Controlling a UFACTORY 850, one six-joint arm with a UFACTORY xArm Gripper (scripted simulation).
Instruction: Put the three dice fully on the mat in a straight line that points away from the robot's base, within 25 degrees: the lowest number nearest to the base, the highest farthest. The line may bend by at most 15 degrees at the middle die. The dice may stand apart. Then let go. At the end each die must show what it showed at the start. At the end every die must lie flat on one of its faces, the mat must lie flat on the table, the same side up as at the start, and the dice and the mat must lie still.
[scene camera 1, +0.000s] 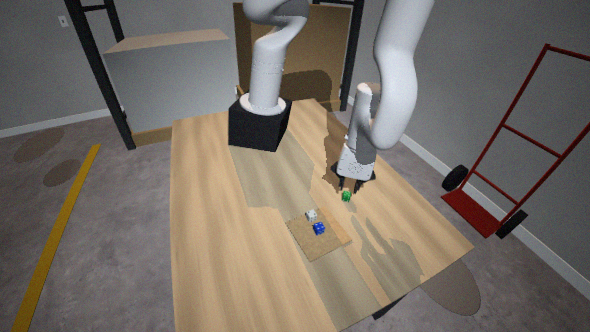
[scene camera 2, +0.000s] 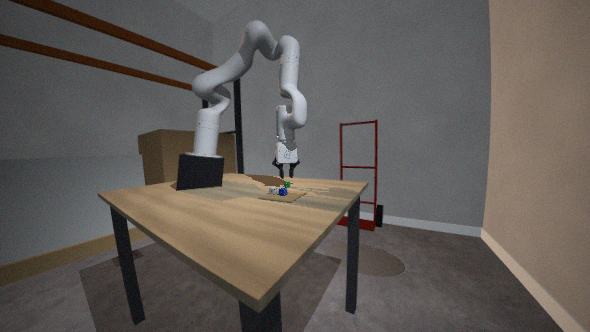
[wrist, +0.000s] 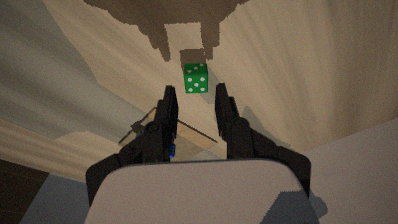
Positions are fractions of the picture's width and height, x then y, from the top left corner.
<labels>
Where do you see my gripper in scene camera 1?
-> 0.59, 0.57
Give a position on a tan mat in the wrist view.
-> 0.48, 0.64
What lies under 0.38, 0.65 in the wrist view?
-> My gripper.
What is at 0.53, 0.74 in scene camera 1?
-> A tan mat.
</labels>
